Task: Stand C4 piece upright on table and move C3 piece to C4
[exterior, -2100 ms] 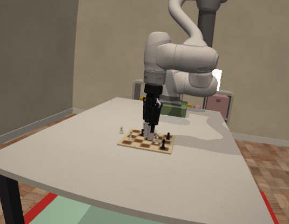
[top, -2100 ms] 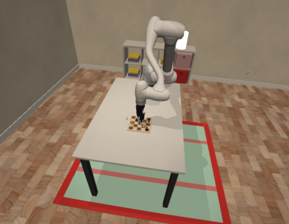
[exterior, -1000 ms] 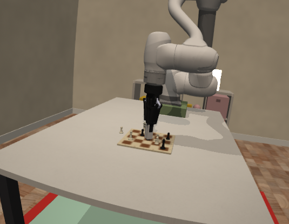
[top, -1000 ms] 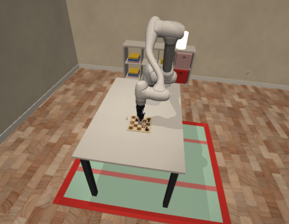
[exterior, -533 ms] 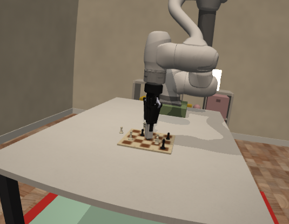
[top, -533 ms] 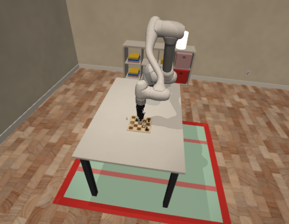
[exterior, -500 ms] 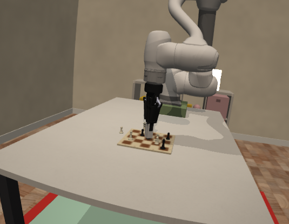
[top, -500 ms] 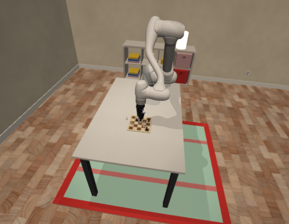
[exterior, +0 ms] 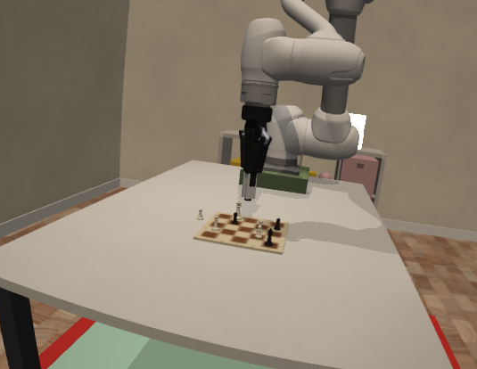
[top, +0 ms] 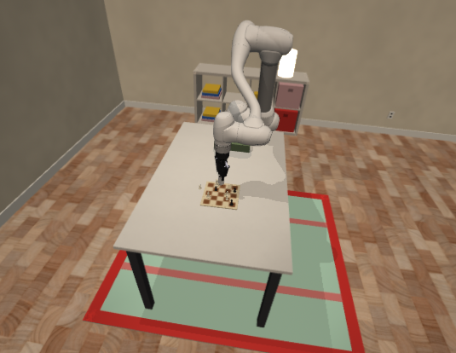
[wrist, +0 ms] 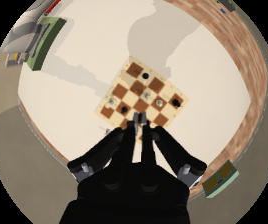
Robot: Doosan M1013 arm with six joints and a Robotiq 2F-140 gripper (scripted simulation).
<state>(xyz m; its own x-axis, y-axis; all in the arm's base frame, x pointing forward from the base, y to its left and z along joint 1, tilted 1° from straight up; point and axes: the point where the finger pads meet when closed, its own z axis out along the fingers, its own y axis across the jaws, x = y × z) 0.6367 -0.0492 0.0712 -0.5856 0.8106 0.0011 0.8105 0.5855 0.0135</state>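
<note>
The chessboard is 13 cm below my hand. The rest, counted from my hand: black chess piece: 8 cm ahead, 7 cm to the left, 10 cm below; tall white piece: 8 cm behind, 3 cm to the right, 10 cm below.
</note>
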